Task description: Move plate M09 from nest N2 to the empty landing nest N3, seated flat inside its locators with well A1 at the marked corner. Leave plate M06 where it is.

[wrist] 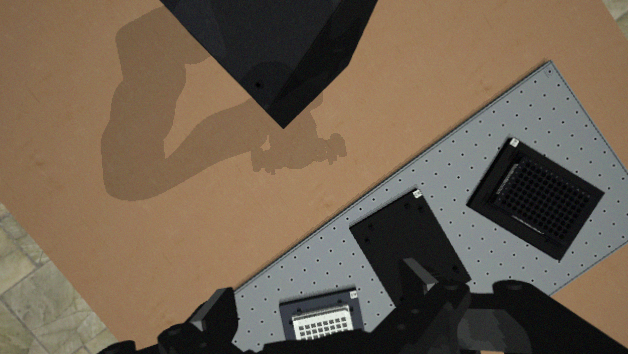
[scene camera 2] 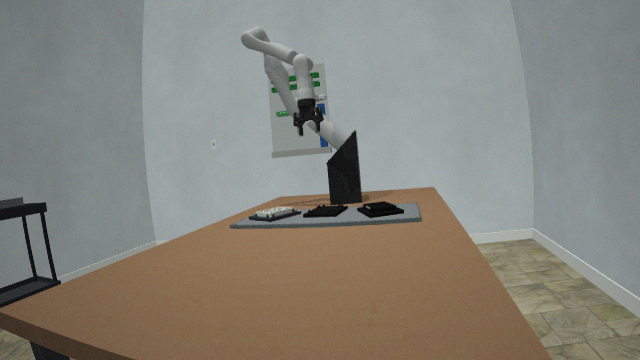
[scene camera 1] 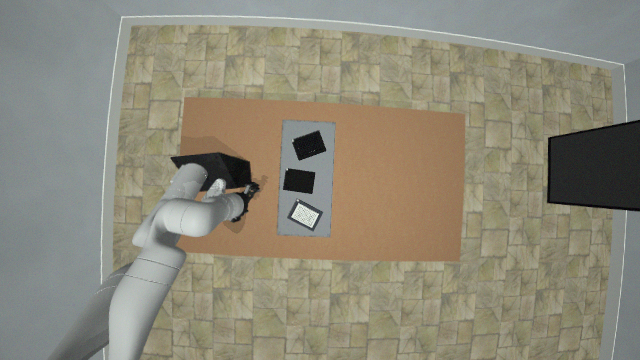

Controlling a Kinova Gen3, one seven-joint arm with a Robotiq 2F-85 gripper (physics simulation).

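My gripper (scene camera 1: 246,204) (scene camera 2: 310,131) (wrist: 317,291) is open and empty, high above the table beside the pegboard. A white well plate (scene camera 1: 305,215) (scene camera 2: 275,213) (wrist: 322,322) sits in a dark nest (wrist: 287,314) at one end of the pegboard, partly hidden by the gripper in the wrist view. A black well plate (scene camera 1: 310,144) (wrist: 545,200) sits in a black nest (wrist: 487,185) at the other end. An empty black nest (scene camera 1: 299,181) (scene camera 2: 325,211) (wrist: 410,235) with small locators lies between them. Small white tags mark nest corners; their lettering is unreadable, so I cannot tell which plate is M09.
The grey pegboard (scene camera 1: 325,175) (scene camera 2: 340,222) (wrist: 450,165) lies on the brown table (scene camera 1: 400,190) (scene camera 2: 320,280) (wrist: 200,240). The arm's black angular pedestal (scene camera 1: 225,167) (scene camera 2: 345,175) (wrist: 280,50) stands close behind the gripper. A black stand (scene camera 2: 46,245) is beyond the table's far end.
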